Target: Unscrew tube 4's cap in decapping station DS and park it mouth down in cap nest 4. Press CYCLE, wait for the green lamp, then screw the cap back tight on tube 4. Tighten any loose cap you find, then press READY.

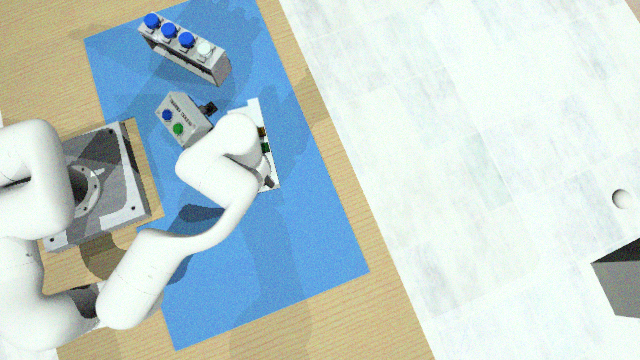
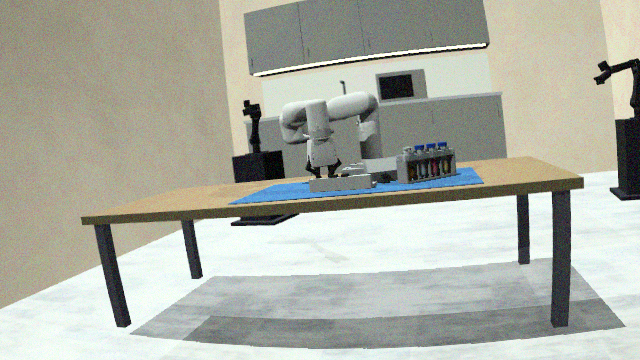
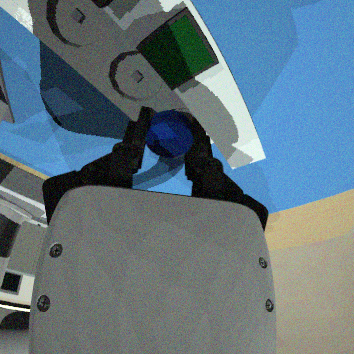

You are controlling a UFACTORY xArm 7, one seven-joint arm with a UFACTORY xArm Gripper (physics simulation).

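Places are measured from the arm's base along level axes (x right, y ahead, z up), in centimetres.
Where they show: gripper, fingertip midpoint: (image 3: 168,125); arm's base at its link origin: (image 1: 74,191) (image 3: 5,205).
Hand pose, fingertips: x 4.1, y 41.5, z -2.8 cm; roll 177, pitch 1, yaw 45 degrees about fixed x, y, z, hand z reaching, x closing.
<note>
Things, the pixels of their top centre, and the offset from my fingertips. "spot": a spot on its surface instead. Level surfaces: height alone.
- blue cap at its top centre: (image 3: 168,142) dy +0.4, dx -0.4, dz +2.5 cm
- pale nest tray at its top centre: (image 3: 89,59) (image 1: 250,142) (image 2: 341,173) dy +1.5, dx -7.3, dz +4.2 cm
- tube rack at a spot on its surface: (image 1: 223,67) (image 2: 402,169) spot: dy -2.1, dx -28.1, dz +3.5 cm
- end tube at a spot on its surface: (image 1: 204,49) (image 2: 406,147) spot: dy -4.8, dx -29.4, dz +10.8 cm
- grey control box at its top centre: (image 1: 178,112) (image 2: 379,158) dy -13.5, dx -16.7, dz +7.2 cm
- blue button at its top centre: (image 1: 166,113) dy -16.5, dx -17.5, dz +6.3 cm
- green button at its top centre: (image 1: 177,127) dy -14.4, dx -13.6, dz +6.3 cm
- small black fixture at a spot on its surface: (image 1: 209,108) spot: dy -7.5, dx -19.6, dz -0.1 cm
- green square at a spot on its surface: (image 3: 197,45) spot: dy +5.2, dx -5.4, dz +4.2 cm
- blue mat at its surface level: dz -1.1 cm
My gripper (image 2: 324,175) (image 3: 168,125) is shut on a blue cap (image 3: 169,140), over the end of the pale nest tray (image 1: 255,109) (image 2: 340,184) (image 3: 248,150). The nest beneath the cap is hidden, and I cannot tell whether the cap touches it. Two round nests (image 3: 136,76) (image 3: 77,16) beside it show no cap. The tube rack (image 1: 223,67) (image 2: 402,170) holds several upright tubes. Three have blue caps (image 1: 152,21) (image 1: 169,30) (image 1: 186,39); the end tube (image 1: 204,49) (image 2: 407,150) has a pale top and no blue cap.
A grey control box (image 1: 192,111) with a blue button (image 1: 166,115) and a green button (image 1: 177,129) stands between the rack and the arm base (image 1: 132,192). A small black fixture (image 1: 209,108) is beside it. A green square (image 3: 197,45) marks the tray. The blue mat (image 1: 320,240) lies below.
</note>
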